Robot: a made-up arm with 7 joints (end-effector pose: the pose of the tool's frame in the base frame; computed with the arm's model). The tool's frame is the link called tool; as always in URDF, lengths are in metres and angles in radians. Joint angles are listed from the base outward.
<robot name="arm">
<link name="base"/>
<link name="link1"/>
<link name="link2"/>
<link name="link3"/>
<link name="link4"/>
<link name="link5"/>
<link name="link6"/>
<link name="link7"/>
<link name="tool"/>
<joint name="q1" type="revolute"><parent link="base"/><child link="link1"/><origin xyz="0.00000 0.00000 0.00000"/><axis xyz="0 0.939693 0.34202"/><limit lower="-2.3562" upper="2.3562" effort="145" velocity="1.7"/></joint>
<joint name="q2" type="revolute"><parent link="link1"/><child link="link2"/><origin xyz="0.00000 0.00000 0.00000"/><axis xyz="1 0 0"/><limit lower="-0.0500" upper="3.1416" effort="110" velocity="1.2"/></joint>
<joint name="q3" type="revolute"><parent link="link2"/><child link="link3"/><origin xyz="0.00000 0.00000 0.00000"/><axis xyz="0 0 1"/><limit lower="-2.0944" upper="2.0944" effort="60" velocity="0.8"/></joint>
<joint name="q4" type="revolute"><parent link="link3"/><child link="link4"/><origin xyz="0.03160 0.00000 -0.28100"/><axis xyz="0 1 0"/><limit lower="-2.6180" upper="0.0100" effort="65" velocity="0.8"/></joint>
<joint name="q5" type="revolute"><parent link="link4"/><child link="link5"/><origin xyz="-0.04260 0.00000 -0.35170"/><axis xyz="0 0 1"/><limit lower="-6.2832" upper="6.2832" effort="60" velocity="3.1"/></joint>
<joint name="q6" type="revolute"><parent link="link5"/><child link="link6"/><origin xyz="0.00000 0.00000 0.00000"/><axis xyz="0 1 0"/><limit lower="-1.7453" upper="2.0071" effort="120" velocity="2.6"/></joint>
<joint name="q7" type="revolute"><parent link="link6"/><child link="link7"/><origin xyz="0.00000 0.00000 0.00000"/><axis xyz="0 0 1"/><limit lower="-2.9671" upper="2.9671" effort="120" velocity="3.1"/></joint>
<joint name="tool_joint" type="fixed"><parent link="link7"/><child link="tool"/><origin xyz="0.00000 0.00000 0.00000"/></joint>
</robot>
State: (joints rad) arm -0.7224 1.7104 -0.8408 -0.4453 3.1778 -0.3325 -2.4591
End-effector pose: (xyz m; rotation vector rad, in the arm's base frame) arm 0.2269 0.5840 0.0939 1.5999 -0.6693 0.2131
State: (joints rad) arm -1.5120 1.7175 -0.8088 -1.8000 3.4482 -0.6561 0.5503
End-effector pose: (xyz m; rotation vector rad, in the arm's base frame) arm 0.3358 0.0868 0.2930 -2.1601 -1.0845 1.3036
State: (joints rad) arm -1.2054 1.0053 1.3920 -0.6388 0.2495 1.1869 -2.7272
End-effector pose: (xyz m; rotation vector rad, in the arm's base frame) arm 0.3327 0.5193 0.0955 1.1578 -0.9497 -1.1839
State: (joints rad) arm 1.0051 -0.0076 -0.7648 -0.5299 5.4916 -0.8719 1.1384
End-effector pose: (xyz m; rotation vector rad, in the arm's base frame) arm -0.3774 -0.1717 -0.4745 -1.1026 0.0030 0.3212
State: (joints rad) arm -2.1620 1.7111 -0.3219 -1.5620 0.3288 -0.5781 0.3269
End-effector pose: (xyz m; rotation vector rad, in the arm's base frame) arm -0.0478 0.1381 0.4817 -0.7283 2.0476 0.7681
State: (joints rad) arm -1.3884 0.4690 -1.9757 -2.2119 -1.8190 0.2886 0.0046
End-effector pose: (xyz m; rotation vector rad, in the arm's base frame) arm 0.1148 -0.2252 -0.2490 -0.4553 1.3575 1.1261
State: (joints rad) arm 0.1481 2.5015 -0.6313 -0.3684 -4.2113 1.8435 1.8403
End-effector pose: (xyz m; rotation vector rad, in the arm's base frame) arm 0.1366 0.4350 0.4429 -0.5545 0.7328 -2.9075
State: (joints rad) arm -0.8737 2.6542 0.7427 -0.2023 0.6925 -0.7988 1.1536
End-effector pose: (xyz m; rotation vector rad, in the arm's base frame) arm -0.3204 0.3048 0.4584 -0.3897 2.3276 0.3617
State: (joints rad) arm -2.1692 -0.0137 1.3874 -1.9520 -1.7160 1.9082 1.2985
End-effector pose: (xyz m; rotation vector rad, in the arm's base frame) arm 0.2159 0.1811 0.3104 -0.6815 -0.3267 2.6767
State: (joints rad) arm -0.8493 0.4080 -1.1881 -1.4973 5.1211 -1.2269 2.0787
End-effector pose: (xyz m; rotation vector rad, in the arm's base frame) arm 0.3709 -0.2636 -0.2425 -1.2077 -0.1319 -1.8006
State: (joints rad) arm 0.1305 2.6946 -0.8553 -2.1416 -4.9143 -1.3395 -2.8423
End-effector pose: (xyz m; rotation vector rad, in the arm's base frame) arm 0.2149 0.3034 -0.0273 -1.7076 0.2905 1.7305
